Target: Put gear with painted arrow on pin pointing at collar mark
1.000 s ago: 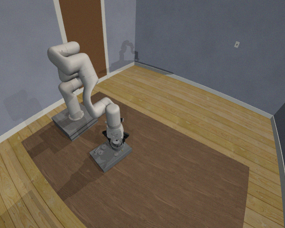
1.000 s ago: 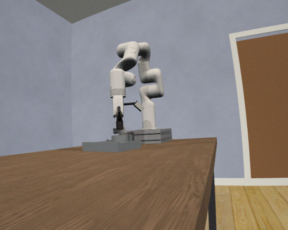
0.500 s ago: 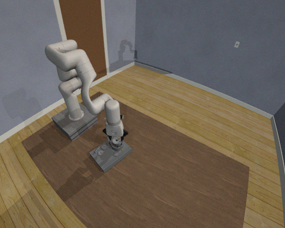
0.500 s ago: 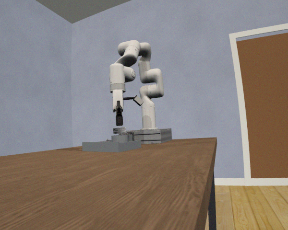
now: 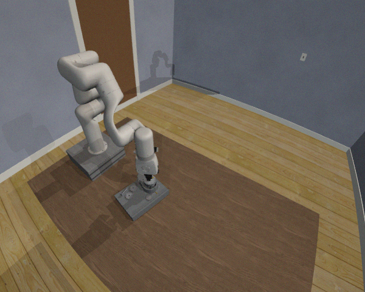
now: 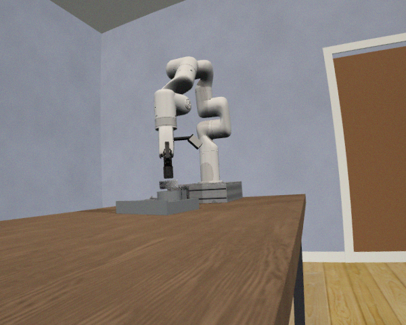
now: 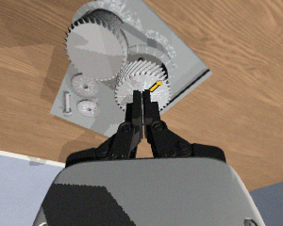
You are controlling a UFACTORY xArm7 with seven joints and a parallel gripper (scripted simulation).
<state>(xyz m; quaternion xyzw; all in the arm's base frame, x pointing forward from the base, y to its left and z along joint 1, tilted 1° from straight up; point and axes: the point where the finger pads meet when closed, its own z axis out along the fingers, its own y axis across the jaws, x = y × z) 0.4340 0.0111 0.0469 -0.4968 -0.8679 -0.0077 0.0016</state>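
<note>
Right now my hand is 40 mm above the gear. The rest, counted from my hand: short peg 120 mm to the right, 90 mm below, 90 mm behind.
</note>
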